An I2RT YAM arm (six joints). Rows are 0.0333 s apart.
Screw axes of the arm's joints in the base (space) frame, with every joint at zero. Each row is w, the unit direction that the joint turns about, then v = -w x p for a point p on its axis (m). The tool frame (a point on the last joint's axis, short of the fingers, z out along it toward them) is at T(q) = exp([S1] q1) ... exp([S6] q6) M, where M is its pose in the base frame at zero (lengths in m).
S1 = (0, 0, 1, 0, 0, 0)
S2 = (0, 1, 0, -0.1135, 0, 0.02)
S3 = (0, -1, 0, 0.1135, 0, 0.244)
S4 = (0, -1, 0, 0.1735, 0, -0.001)
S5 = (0, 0, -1, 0, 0.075, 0)
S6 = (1, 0, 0, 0, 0.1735, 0)
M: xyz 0.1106 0 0.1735 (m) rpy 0 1.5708 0 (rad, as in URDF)
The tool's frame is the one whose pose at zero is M.
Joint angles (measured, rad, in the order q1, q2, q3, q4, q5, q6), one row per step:
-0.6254, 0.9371, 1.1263, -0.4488, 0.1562, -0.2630
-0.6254, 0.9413, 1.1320, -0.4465, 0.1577, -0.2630
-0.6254, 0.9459, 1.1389, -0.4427, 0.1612, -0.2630
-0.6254, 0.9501, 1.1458, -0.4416, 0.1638, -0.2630
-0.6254, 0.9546, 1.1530, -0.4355, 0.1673, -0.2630
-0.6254, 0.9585, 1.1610, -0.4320, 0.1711, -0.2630
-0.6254, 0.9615, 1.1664, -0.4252, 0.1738, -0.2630
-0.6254, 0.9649, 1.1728, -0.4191, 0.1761, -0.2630
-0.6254, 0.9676, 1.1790, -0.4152, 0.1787, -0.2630
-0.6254, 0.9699, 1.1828, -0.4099, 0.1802, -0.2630
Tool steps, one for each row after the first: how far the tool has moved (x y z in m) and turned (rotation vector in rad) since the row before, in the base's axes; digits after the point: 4 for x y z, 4 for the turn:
0.0006, -0.0005, 0.0014, -0.0025, -0.0029, -0.0015
0.0006, -0.0006, 0.0019, -0.0043, -0.0044, -0.0034
0.0005, -0.0005, 0.0017, -0.0027, -0.0027, -0.0025
0.0006, -0.0006, 0.0022, -0.0058, -0.0066, -0.0034
0.0004, -0.0004, 0.0023, -0.0052, -0.0056, -0.0037
0.0004, -0.0004, 0.0020, -0.0059, -0.0071, -0.0026
0.0004, -0.0004, 0.0022, -0.0057, -0.0071, -0.0022
0.0002, -0.0003, 0.0020, -0.0048, -0.0057, -0.0025
0.0004, -0.0003, 0.0014, -0.0042, -0.0053, -0.0015

